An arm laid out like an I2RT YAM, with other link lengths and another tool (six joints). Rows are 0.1 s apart.
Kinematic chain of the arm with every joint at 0, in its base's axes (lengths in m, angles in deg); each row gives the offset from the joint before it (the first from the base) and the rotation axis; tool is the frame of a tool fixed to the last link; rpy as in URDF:
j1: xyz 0 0 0.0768 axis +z
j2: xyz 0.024 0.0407 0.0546 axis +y
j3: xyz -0.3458 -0.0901 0 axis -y
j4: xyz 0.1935 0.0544 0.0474 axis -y
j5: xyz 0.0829 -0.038 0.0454 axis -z
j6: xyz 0.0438 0 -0.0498 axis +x
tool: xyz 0.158 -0.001 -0.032 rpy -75.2 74 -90
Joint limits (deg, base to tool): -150..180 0..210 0..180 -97..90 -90..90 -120..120
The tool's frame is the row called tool.
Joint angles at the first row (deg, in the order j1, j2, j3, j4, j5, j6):
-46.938 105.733 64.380 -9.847 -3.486 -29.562
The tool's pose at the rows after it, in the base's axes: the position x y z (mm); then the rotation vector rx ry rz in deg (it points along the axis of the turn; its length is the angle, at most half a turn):
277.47, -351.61, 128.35, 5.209, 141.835, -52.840
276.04, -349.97, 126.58, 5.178, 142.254, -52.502
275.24, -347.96, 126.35, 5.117, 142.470, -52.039
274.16, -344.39, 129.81, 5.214, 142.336, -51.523
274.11, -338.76, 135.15, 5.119, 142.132, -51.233
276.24, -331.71, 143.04, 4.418, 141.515, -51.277
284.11, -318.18, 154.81, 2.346, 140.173, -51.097
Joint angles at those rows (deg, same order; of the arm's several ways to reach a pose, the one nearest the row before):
-46.937 105.645 64.030 -9.847 -3.486 -29.561
-46.938 105.646 63.832 -10.085 -3.508 -29.562
-46.937 105.492 63.789 -10.502 -3.726 -29.539
-46.916 104.727 63.790 -11.290 -4.120 -29.343
-46.457 103.612 63.789 -12.295 -4.163 -28.972
-45.560 102.170 63.811 -13.234 -4.032 -28.709
-43.505 100.094 63.812 -14.285 -3.944 -28.424

